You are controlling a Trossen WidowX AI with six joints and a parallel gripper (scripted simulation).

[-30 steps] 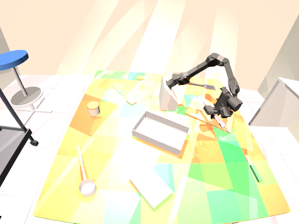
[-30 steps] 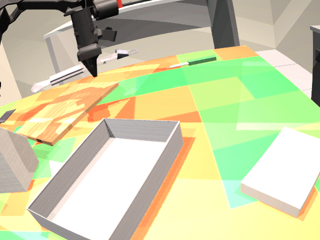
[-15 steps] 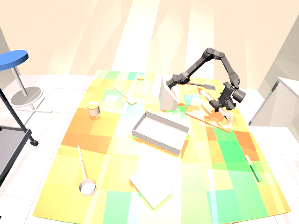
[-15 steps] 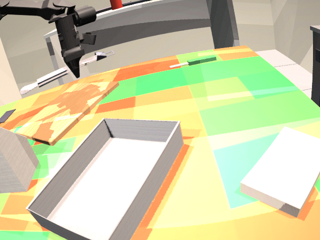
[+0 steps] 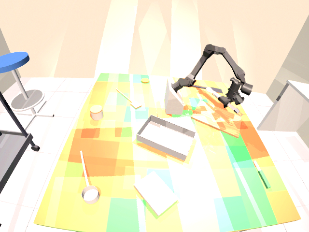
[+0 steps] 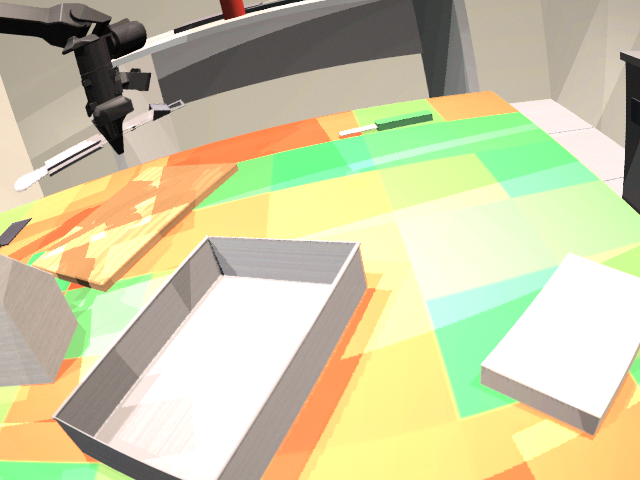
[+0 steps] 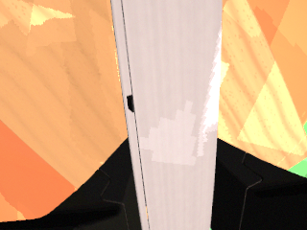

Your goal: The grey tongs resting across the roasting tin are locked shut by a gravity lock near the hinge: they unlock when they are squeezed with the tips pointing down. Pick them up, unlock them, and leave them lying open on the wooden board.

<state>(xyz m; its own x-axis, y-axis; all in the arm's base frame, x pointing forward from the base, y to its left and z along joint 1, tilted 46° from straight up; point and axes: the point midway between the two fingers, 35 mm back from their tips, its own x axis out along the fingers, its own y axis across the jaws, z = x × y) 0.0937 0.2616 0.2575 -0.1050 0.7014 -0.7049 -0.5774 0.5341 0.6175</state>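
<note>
Right now my gripper tip is 12 cm above the wooden board, 2 cm past it and 1 cm to the left of it. The rest, counted from my gripper tip: grey roasting tin (39 cm to the right, 23 cm ahead, 10 cm below); then dark spatula (42 cm behind, 12 cm below, 1 cm to the right); then white slab (57 cm ahead, 42 cm to the right, 11 cm below).
</note>
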